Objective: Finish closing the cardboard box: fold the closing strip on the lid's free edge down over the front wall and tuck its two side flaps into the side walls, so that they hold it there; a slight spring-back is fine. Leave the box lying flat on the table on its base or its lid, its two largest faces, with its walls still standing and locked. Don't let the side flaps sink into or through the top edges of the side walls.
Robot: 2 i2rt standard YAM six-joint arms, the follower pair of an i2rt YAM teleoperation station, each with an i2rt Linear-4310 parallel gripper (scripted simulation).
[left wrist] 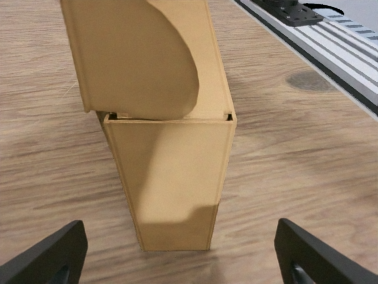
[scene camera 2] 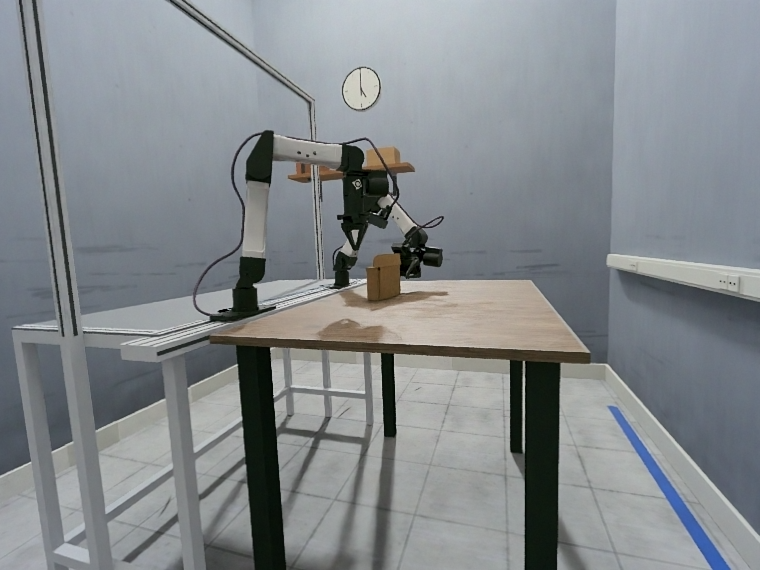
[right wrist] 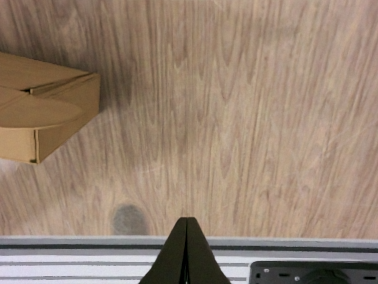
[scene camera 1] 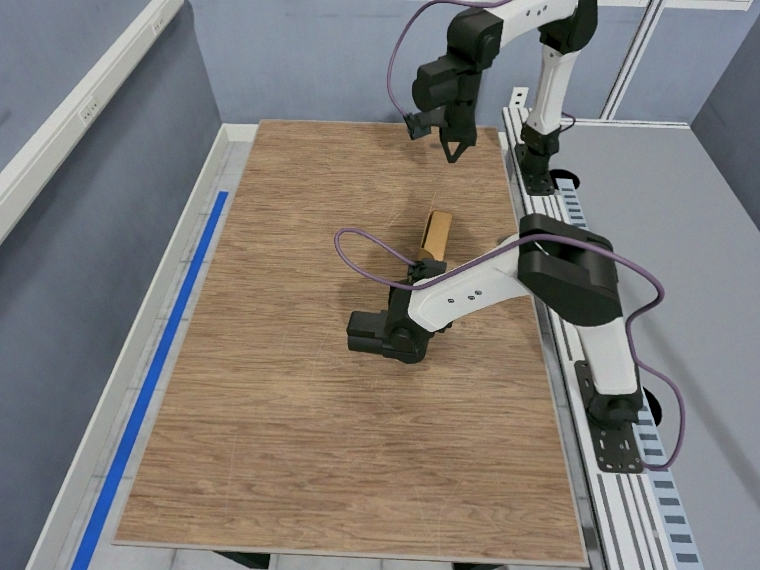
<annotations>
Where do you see a rounded side flap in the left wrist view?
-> At 140,65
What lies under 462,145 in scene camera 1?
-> My right gripper.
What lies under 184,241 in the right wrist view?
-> My right gripper.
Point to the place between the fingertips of my right gripper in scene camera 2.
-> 355,250
</annotations>
